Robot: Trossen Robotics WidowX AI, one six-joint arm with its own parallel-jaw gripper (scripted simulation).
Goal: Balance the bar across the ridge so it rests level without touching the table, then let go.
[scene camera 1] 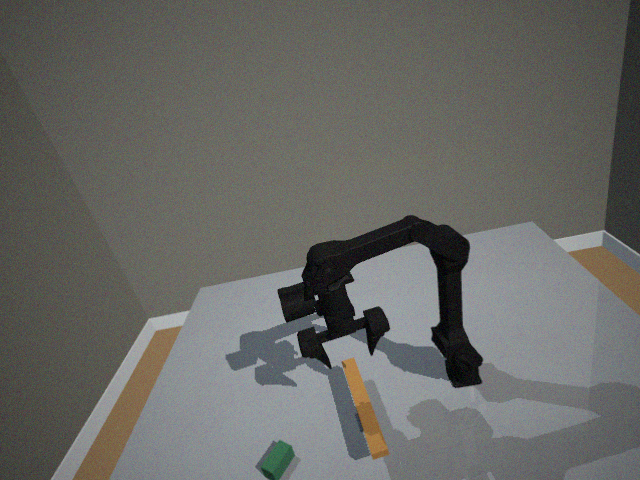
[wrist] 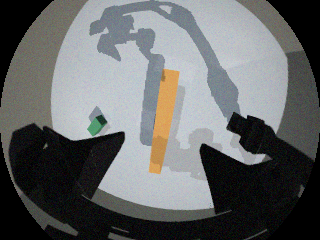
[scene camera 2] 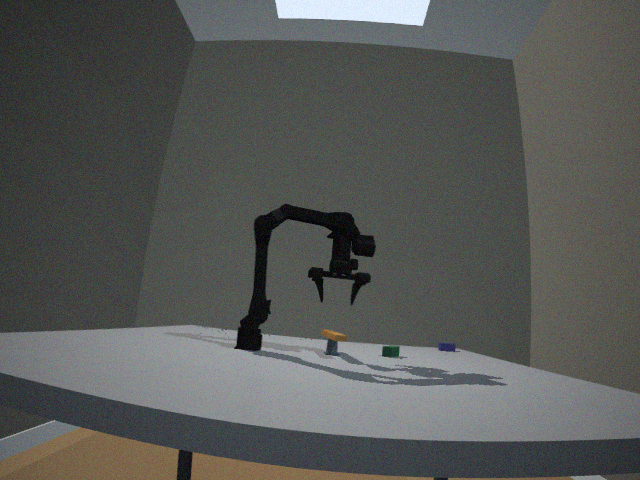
Labels:
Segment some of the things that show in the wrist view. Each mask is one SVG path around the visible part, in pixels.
My gripper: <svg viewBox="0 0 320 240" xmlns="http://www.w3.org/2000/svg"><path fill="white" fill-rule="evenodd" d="M9 141L9 165L13 180L19 185L20 191L49 216L55 217L63 224L67 223L79 232L72 236L71 233L47 224L44 231L53 240L111 240L108 239L109 232L132 240L249 240L248 237L252 237L251 240L267 240L283 224L299 201L301 173L296 167L292 167L288 160L277 163L277 159L272 159L265 163L263 161L248 165L217 151L211 145L201 144L201 163L217 216L180 223L135 219L133 216L120 215L119 212L109 211L108 208L89 201L95 195L101 179L108 172L109 165L112 165L112 160L115 160L116 153L123 147L125 131L75 141L61 136L49 127L43 127L41 131L39 125L28 124L24 125L24 128L19 128L19 131L13 131L12 140Z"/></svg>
An orange bar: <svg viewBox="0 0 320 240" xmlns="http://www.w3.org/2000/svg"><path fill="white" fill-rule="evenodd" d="M173 69L163 69L163 73L161 73L155 128L153 128L151 155L149 155L151 157L151 164L149 164L148 171L149 173L156 173L156 175L160 175L161 167L163 167L173 108L175 108L176 88L180 77L180 71L173 71Z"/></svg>

